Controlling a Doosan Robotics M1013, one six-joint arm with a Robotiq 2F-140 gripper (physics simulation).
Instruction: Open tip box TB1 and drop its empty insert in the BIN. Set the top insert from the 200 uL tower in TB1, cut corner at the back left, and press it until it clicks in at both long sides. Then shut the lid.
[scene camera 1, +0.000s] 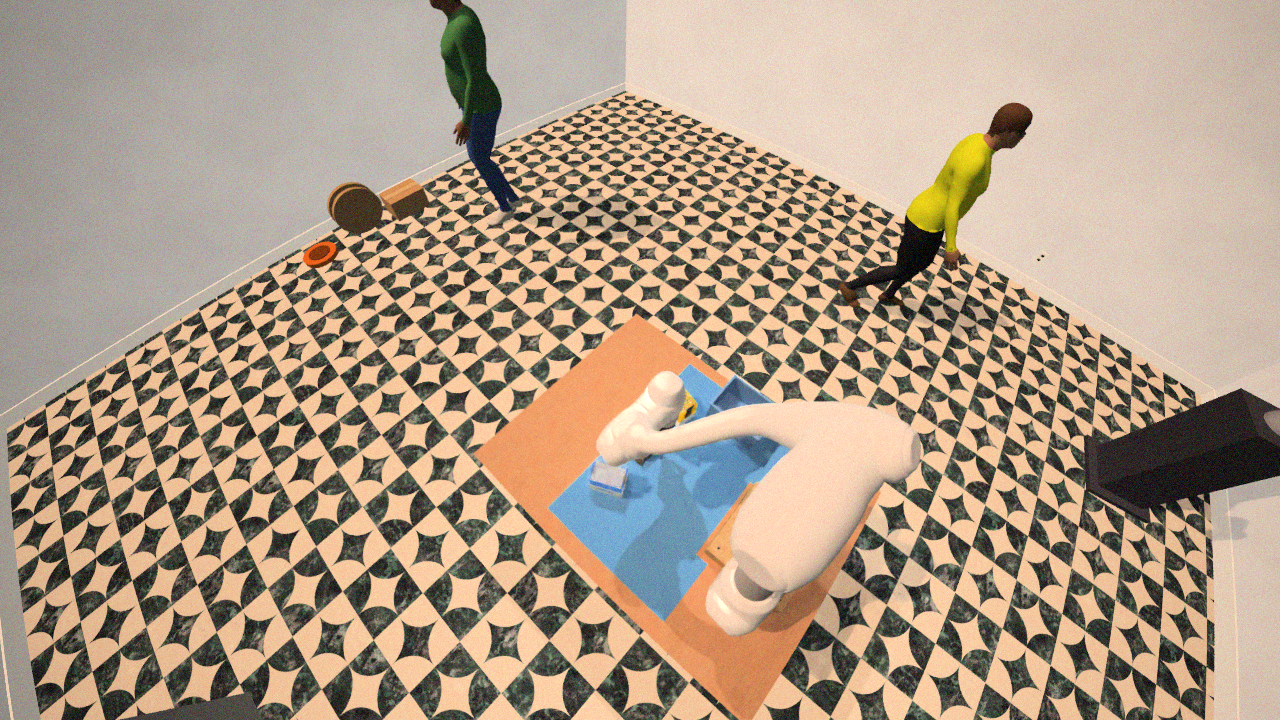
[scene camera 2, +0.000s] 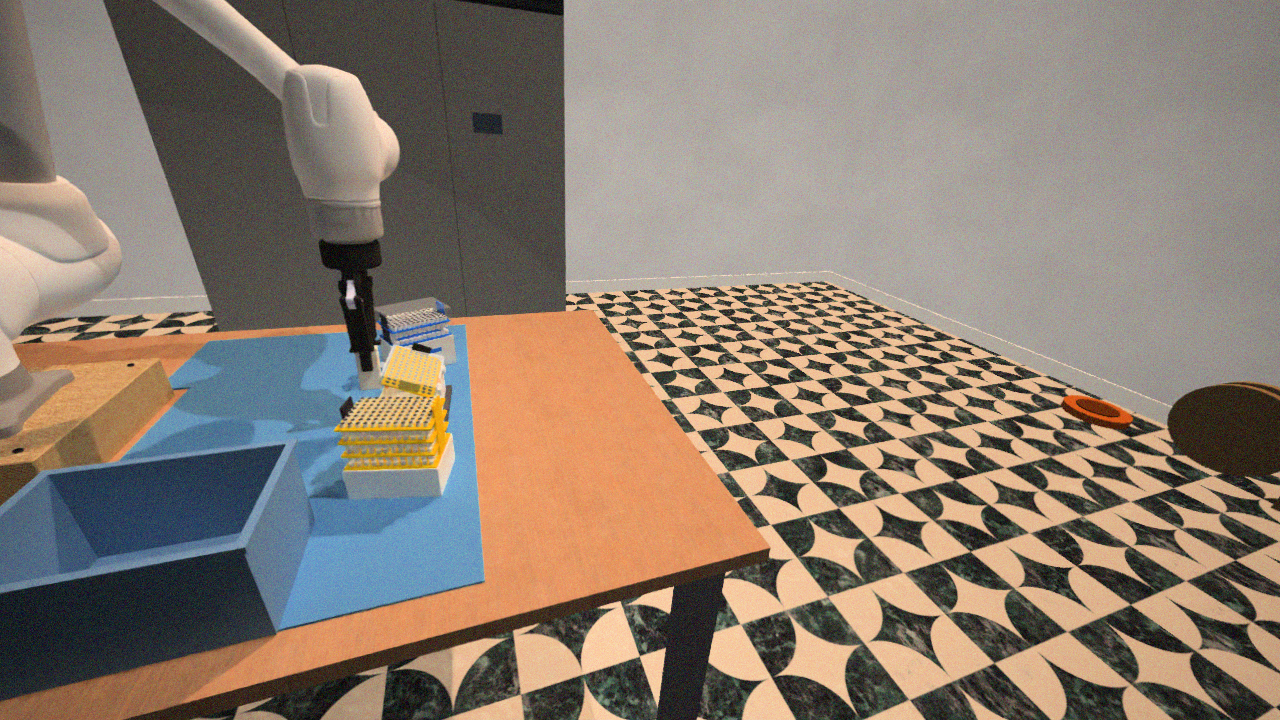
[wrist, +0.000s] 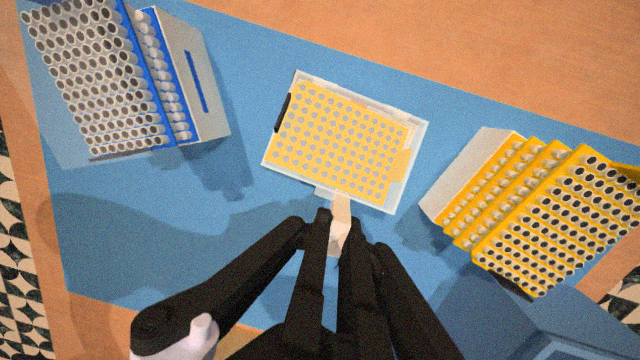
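Observation:
The box taken as TB1 (wrist: 406, 197) stands between the towers, with a yellow insert (wrist: 340, 142) (scene camera 2: 413, 368) inside a clear rim. The insert looks tilted in scene camera 2; whether it is seated, and how the clear lid lies, I cannot tell. My gripper (wrist: 338, 203) (scene camera 2: 364, 383) is shut, pointing down at the box's near long side, with a pale piece at its tips and nothing gripped. The yellow tower (wrist: 545, 215) (scene camera 2: 393, 434) (scene camera 1: 687, 410) stands to the right in the wrist view. The blue BIN (wrist: 575, 305) (scene camera 2: 134, 617) (scene camera 1: 738, 394) is at the lower right there.
A blue tower (wrist: 105, 80) (scene camera 2: 416, 327) (scene camera 1: 608, 479) stands left of TB1 in the wrist view. All stand on a blue mat (scene camera 2: 393, 559) on the wooden table (scene camera 2: 572, 483). A wooden block (scene camera 2: 98, 394) is by the arm's base. Two people (scene camera 1: 471, 80) (scene camera 1: 953, 192) are on the floor beyond.

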